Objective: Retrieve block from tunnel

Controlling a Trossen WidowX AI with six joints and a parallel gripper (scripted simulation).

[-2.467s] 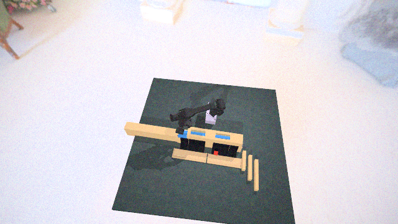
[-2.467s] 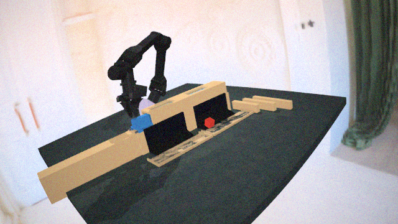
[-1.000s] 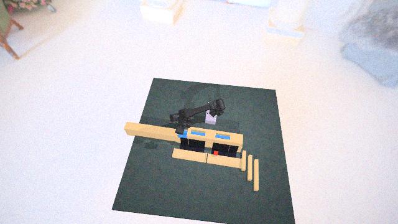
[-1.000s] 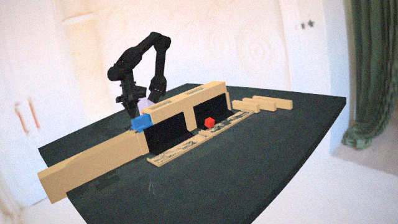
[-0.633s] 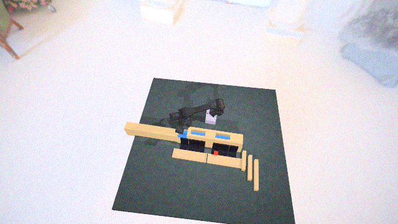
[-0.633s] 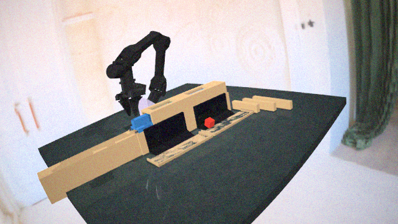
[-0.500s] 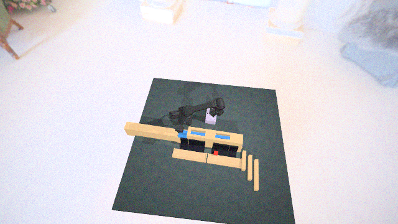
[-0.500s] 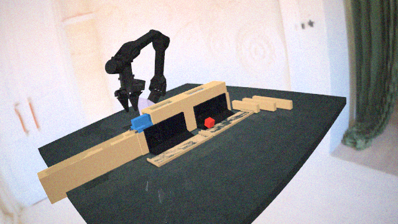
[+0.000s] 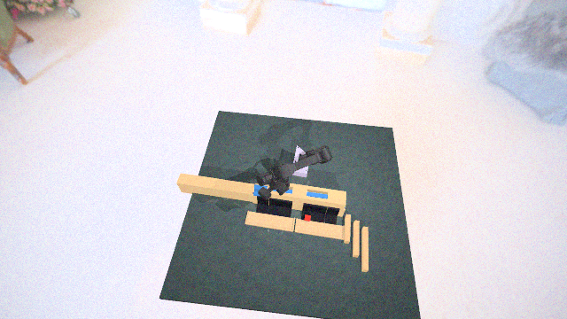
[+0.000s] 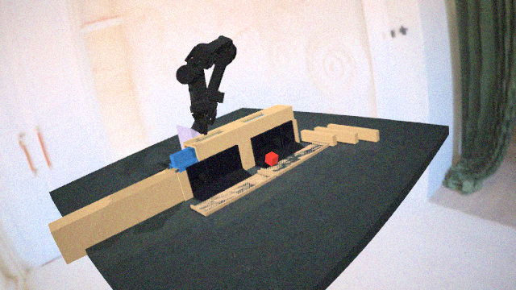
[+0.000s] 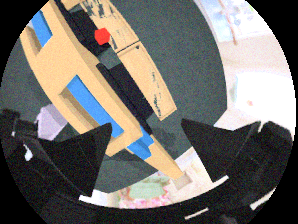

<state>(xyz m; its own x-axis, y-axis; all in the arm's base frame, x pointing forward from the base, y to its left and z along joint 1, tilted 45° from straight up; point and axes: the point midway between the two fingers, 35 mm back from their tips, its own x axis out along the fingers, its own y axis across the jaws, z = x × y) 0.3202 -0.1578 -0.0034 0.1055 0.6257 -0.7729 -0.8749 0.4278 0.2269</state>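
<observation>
My gripper tip is 220 mm to the right of the red block, 170 mm above it and 20 mm short of it. Round my gripper tip: tan tunnel: 120 mm below, 60 mm to the right, 30 mm behind.
</observation>
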